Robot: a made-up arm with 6 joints.
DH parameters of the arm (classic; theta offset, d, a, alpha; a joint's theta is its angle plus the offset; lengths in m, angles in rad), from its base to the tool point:
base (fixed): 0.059 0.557 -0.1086 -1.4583
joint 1: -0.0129 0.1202 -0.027 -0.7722
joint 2: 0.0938 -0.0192 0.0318 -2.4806
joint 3: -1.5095 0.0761 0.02 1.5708
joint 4: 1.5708 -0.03 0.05 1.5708
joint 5: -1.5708 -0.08 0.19 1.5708
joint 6: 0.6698 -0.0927 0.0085 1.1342
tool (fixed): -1.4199 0.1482 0 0
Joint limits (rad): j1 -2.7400..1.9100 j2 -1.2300..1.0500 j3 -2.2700..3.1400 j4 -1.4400..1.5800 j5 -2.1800..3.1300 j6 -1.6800..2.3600
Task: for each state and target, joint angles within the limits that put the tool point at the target. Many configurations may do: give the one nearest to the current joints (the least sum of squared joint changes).
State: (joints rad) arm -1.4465 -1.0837 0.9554 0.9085 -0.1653 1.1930
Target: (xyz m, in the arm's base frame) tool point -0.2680 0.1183 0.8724
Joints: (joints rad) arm -1.1094 -0.5856 0.6423 0.9489 -0.4484 1.5093
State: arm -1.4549 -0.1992 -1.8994 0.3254 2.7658 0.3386
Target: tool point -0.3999 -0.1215 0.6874
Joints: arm -1.6613 -0.0842 -1.7450 0.1451 2.6841 0.4222
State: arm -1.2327 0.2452 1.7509 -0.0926 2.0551 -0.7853
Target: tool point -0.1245 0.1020 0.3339
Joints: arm -1.3105 0.3782 1.7408 0.5522 2.4039 -1.2100
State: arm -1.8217 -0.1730 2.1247 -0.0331 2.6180 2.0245
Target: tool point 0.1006 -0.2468 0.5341
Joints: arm -2.2707 0.3931 1.9697 0.0466 2.3094 1.0741
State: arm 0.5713 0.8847 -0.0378 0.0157 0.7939 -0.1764
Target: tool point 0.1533 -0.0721 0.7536
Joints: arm 0.5076 0.6066 0.3571 0.6335 0.8417 -0.4321
